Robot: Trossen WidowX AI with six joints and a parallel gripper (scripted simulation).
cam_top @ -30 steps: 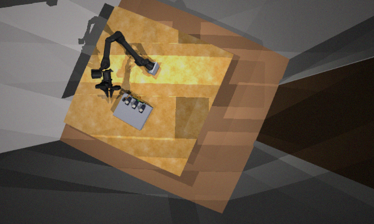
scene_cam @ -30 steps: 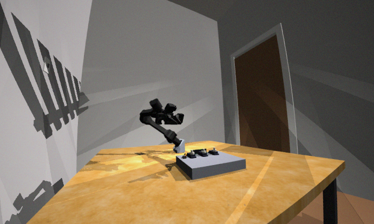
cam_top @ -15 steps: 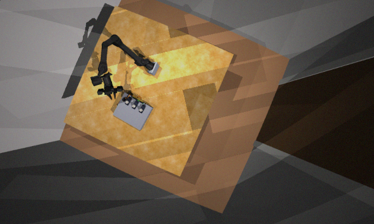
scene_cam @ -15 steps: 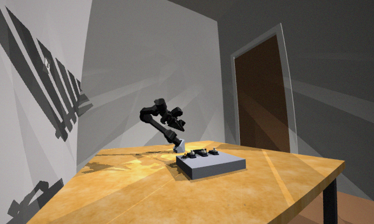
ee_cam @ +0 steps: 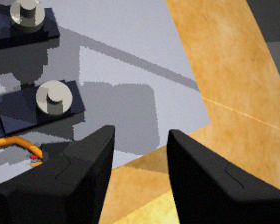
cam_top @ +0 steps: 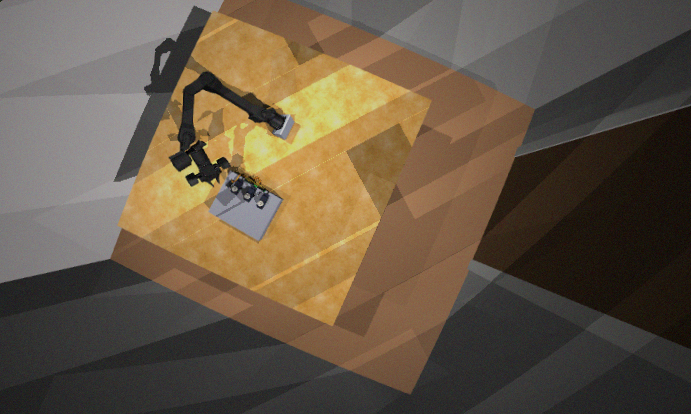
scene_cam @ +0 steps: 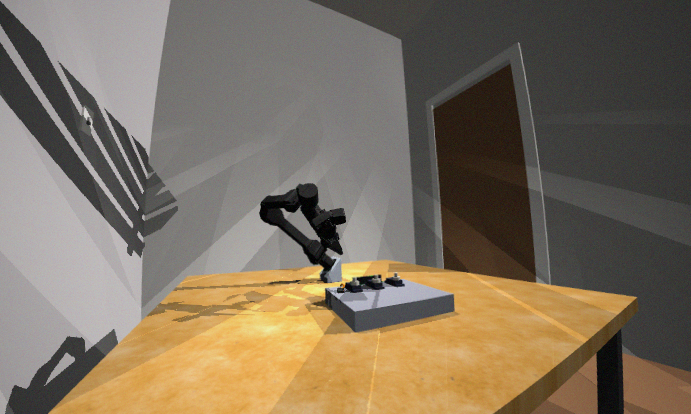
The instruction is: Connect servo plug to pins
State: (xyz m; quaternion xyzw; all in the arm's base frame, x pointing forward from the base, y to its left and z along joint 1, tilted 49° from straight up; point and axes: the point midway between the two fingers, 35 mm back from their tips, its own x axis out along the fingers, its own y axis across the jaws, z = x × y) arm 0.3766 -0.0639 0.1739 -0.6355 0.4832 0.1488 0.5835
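Now: gripper tip 14 cm to the right of the green band, 9 cm above it and 5 cm past it. Also, from my gripper tip: servo (12 cm to the left, 12 cm below); then grey printed holder (14 cm below, 10 cm to the left, 10 cm ahead).
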